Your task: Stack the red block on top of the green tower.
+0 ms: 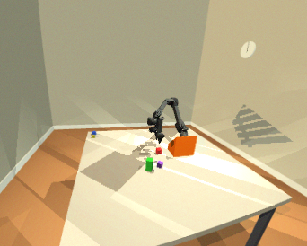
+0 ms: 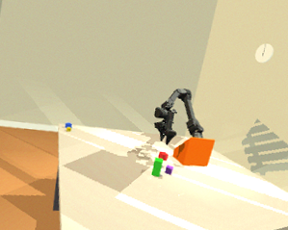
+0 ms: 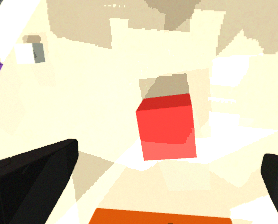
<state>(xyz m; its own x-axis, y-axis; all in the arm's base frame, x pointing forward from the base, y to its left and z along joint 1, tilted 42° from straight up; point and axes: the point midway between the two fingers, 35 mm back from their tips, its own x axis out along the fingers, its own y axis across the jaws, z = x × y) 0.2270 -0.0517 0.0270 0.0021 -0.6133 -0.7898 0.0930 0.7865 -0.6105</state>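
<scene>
My gripper tip is now 20 mm past the red block and 90 mm above it. Round my gripper tip: purple cube: 40 mm ahead, 200 mm to the left, 90 mm below.
</scene>
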